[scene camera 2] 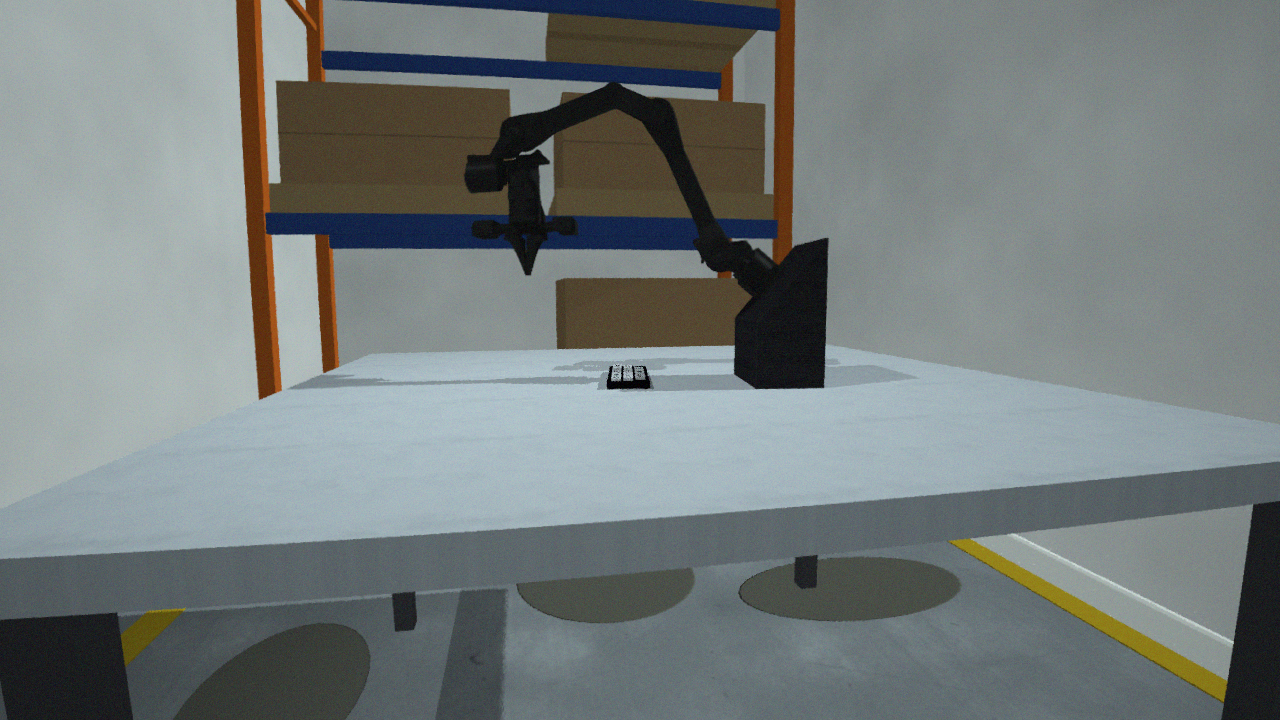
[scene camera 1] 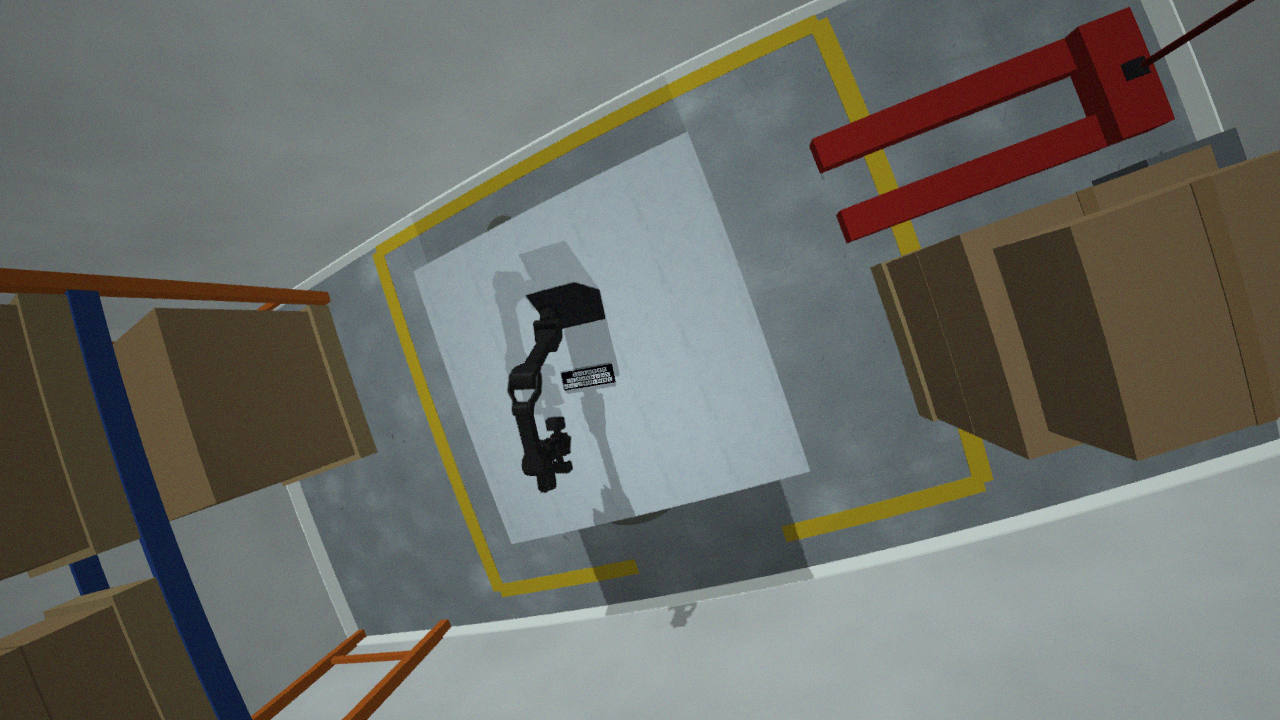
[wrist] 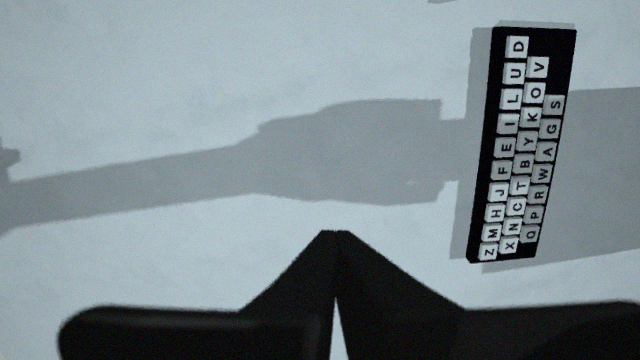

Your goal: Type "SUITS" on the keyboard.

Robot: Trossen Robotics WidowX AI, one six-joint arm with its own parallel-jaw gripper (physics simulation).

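Places are measured from the arm's base along level axes (x ahead, y left, z up), in millimetres.
Pixels of known places: gripper, between the fingertips: [scene camera 2: 528, 275] [scene camera 1: 569, 437] [wrist: 333, 243]; arm's base, origin of its link: [scene camera 2: 769, 282] [scene camera 1: 550, 310].
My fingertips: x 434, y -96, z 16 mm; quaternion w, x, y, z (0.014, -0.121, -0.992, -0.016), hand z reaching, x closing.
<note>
For each thing: its top centre in the pictures, then the offset to it from my fingertips. Level surfaces: height alone.
- keyboard, centre of its top: [wrist: 525, 158] [scene camera 2: 628, 370] [scene camera 1: 586, 377] dy +67, dx -173, dz -173 mm
- S key, centre of its top: [wrist: 555, 105] dy +26, dx -202, dz -173 mm
- U key, centre of its top: [wrist: 515, 73] dy -7, dx -166, dz -173 mm
- I key, centre of its top: [wrist: 509, 124] dy +33, dx -159, dz -173 mm
- T key, centre of its top: [wrist: 521, 186] dy +93, dx -169, dz -173 mm
- pale table, height of its surface: dz -191 mm
The keyboard [scene camera 1: 588, 377] [scene camera 2: 628, 377] [wrist: 522, 145] is a small black block with three rows of pale letter keys, lying flat on the table. In the wrist view it stands at the right, its rows running up and down. The S key [wrist: 554, 105], the U key [wrist: 514, 73] and the I key [wrist: 508, 123] are in its upper half, and the T key [wrist: 520, 185] is lower in the middle row. My gripper [scene camera 2: 528, 272] [wrist: 333, 243] is shut and empty. It points down, high above the table and off to the side of the keyboard.
The keyboard and the arm's black base [scene camera 1: 572, 304] [scene camera 2: 783, 331] stand on the pale table [scene camera 1: 707, 358] [scene camera 2: 626, 465]. The arm's shadow falls beside and across the keyboard. Beyond the table are a shelf rack [scene camera 1: 134, 429] [scene camera 2: 255, 223] with boxes and a red pallet jack [scene camera 1: 1109, 80].
</note>
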